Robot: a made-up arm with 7 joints. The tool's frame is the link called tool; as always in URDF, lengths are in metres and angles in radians. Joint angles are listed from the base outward. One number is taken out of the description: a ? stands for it. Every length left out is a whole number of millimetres.
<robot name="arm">
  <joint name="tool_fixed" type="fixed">
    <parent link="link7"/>
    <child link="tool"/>
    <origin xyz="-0.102 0.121 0" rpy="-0.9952 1.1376 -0.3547"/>
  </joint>
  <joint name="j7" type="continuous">
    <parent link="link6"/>
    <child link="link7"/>
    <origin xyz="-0.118 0.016 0" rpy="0.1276 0.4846 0.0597"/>
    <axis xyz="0 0 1"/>
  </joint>
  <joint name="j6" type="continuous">
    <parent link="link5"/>
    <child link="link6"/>
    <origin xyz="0.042 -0.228 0" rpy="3.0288 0.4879 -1.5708"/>
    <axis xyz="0 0 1"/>
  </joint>
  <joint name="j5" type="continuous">
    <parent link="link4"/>
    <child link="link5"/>
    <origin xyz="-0.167 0.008 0" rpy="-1.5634 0 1.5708"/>
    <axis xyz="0 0 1"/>
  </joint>
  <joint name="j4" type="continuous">
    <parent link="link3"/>
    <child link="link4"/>
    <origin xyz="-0.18 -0.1 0" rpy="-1.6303 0.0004 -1.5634"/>
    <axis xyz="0 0 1"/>
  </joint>
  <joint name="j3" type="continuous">
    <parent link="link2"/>
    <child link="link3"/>
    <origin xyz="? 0.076 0" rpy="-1.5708 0 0"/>
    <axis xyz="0 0 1"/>
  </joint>
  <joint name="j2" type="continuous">
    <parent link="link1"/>
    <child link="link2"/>
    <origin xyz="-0.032 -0.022 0" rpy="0 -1.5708 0"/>
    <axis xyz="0 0 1"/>
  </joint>
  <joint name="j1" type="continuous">
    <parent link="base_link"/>
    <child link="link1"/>
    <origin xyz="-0.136 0.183 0.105" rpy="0 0 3.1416"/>
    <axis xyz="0 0 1"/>
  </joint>
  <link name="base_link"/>
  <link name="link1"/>
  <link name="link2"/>
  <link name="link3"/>
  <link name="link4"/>
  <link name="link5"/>
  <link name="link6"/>
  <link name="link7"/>
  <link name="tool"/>
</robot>
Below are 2 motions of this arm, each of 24 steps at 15 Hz.
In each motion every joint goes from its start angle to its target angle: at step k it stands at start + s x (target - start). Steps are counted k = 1, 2, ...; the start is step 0. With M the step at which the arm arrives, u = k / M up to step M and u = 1 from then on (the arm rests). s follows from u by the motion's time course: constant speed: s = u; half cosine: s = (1 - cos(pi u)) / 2; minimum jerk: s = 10 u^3 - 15 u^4 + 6 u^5.
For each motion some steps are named. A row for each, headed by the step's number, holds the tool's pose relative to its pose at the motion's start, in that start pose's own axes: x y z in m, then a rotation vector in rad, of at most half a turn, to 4 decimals.
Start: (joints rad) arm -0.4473 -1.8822 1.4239 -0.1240 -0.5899 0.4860 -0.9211
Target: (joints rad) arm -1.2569 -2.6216 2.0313 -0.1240 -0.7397 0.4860 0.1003
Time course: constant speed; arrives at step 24
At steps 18, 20, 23, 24:
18: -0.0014 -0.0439 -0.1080 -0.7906 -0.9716 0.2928
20: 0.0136 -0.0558 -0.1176 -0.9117 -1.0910 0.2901
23: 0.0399 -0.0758 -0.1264 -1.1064 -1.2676 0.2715
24: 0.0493 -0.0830 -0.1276 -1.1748 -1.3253 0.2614

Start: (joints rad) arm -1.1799 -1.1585 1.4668 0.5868 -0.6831 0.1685 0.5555
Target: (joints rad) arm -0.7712 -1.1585 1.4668 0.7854 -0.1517 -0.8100 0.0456
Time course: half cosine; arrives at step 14
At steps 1, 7, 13, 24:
1: -0.0002 0.0007 0.0055 0.0269 -0.0006 -0.0012
7: -0.0165 -0.0827 0.1929 1.0792 0.0576 0.0119
13: -0.0046 -0.2882 0.2104 2.1194 0.2954 0.1011
24: -0.0036 -0.2932 0.2079 2.1457 0.3042 0.1037

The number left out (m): -0.029
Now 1 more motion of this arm.
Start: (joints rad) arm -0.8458 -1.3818 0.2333 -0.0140 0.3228 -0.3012 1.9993
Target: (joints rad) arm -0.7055 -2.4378 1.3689 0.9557 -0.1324 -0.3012 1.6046
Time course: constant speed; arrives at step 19
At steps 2, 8, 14, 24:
2: 0.0077 -0.0131 0.0617 0.1888 -0.1054 0.0144
8: 0.0160 -0.1340 0.2203 0.7859 -0.4149 -0.0491
14: -0.0001 -0.3441 0.2651 1.4019 -0.6904 -0.2658
24: -0.0299 -0.5121 0.1786 1.9074 -0.8744 -0.5554

